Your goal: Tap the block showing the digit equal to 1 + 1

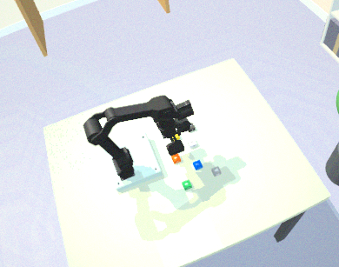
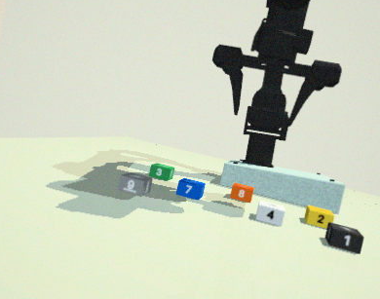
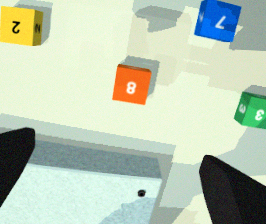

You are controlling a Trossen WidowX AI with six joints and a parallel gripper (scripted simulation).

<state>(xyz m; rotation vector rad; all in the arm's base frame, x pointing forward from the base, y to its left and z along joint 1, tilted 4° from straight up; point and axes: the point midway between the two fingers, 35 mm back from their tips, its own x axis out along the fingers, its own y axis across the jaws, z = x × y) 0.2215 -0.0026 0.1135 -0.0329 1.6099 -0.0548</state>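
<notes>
Right now my gripper tip is 100 mm short of the white block, 40 mm to the right of it and 120 mm above it. The rest, counted from my gripper tip: orange block 8: 10 mm ahead, 120 mm below; blue block 7: 80 mm ahead, 70 mm to the right, 120 mm below; green block 3: 140 mm to the right, 120 mm below.
</notes>
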